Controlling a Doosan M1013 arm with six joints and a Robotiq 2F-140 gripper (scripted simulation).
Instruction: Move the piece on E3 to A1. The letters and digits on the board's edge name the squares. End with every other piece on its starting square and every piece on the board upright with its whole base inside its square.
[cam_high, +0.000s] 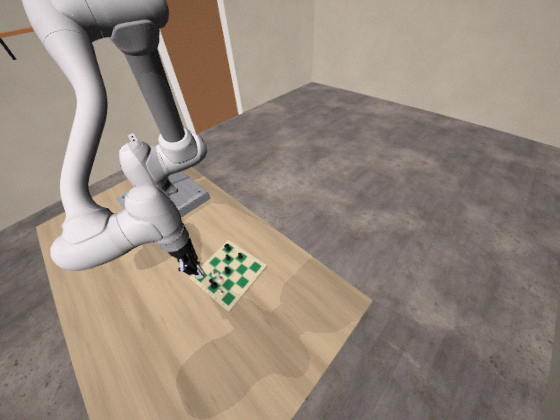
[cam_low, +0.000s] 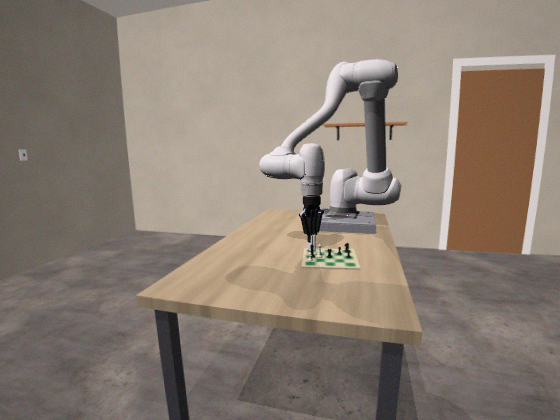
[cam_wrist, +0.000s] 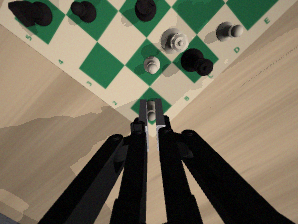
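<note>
The tall white piece lies 6 cm ahead of my hand, 5 cm to the left of it and 1 cm below it. From my hand the other things lie so: green-and-cream chessboard 9 cm to the left, 6 cm ahead, 4 cm below.
</note>
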